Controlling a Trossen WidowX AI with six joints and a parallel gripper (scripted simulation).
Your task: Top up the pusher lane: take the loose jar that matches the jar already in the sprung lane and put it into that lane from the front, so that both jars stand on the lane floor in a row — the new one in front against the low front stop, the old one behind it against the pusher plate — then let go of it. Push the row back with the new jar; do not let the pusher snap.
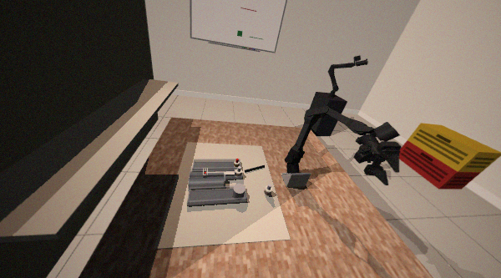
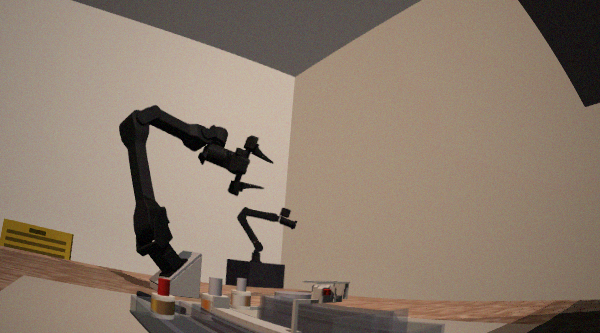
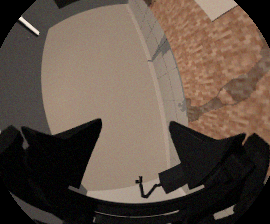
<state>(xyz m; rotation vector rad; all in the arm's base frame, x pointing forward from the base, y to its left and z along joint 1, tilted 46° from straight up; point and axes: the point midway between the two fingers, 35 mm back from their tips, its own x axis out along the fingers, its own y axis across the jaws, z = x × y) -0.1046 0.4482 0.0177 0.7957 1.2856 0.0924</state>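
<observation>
The grey cylinder is 46 cm ahead of my gripper tip, 35 cm below it and 27 cm to the right of it. The rest, counted from my gripper tip: red mark: 62 cm ahead, 37 cm to the right, 31 cm below; grey lane rack: 59 cm ahead, 38 cm to the right, 36 cm below.
</observation>
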